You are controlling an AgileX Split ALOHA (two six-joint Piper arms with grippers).
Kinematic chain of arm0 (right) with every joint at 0, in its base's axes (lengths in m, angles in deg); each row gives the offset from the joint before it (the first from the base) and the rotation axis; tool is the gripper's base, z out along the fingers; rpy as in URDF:
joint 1: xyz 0 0 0.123 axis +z
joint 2: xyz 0 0 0 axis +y
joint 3: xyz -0.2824 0 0.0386 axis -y
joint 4: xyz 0.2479 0 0.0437 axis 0.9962 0 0.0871
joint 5: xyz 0 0 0 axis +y
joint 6: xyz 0.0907 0 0.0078 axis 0.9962 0 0.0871
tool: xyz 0 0 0 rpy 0 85 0
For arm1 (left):
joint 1: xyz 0 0 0.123 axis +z
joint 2: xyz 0 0 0 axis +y
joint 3: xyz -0.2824 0 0.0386 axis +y
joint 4: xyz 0.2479 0 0.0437 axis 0.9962 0 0.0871
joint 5: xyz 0 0 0 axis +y
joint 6: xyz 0.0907 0 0.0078 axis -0.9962 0 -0.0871
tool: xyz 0 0 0 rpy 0 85 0
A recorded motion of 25 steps. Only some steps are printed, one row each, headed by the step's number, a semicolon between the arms.
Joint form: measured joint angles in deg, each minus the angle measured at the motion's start. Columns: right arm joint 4, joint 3, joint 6, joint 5, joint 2, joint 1; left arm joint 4, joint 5, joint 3, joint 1, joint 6, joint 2.
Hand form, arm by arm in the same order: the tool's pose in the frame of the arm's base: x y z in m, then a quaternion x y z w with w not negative. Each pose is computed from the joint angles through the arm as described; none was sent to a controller.
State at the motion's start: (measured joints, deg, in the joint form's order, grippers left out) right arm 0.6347 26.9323 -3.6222 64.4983 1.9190 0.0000; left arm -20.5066 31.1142 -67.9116 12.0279 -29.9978 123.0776
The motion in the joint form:
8: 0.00 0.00 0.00 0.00 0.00 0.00; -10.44 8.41 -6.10 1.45 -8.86 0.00
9: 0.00 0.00 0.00 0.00 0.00 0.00; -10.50 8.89 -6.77 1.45 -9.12 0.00
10: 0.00 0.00 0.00 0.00 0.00 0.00; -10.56 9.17 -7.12 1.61 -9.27 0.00
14: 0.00 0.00 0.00 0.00 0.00 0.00; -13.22 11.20 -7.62 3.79 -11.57 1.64
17: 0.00 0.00 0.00 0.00 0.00 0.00; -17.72 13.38 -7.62 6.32 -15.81 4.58
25: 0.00 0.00 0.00 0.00 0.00 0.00; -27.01 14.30 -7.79 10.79 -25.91 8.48
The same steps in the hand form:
8: 0.0002 0.0009 0.2638 -0.02819 0.88446 -0.00919 0.46567; 0.3937 0.0637 0.0954 0.02018 0.98179 -0.13872 0.12819
9: 0.0002 0.0009 0.2638 -0.02819 0.88446 -0.00919 0.46567; 0.3959 0.0638 0.0979 0.02378 0.98120 -0.13979 0.13095
10: 0.0002 0.0009 0.2638 -0.02819 0.88446 -0.00919 0.46567; 0.3968 0.0650 0.0992 0.02429 0.98089 -0.14044 0.13248
14: 0.0002 0.0009 0.2638 -0.02819 0.88446 -0.00919 0.46567; 0.3944 0.0763 0.0906 0.00993 0.97895 -0.16295 0.12250
17: 0.0002 0.0009 0.2638 -0.02819 0.88446 -0.00919 0.46567; 0.3894 0.0875 0.0725 -0.00580 0.97398 -0.19873 0.10879
25: 0.0002 0.0009 0.2638 -0.02819 0.88446 -0.00919 0.46567; 0.3852 0.1101 0.0509 -0.02551 0.96093 -0.24130 0.13320

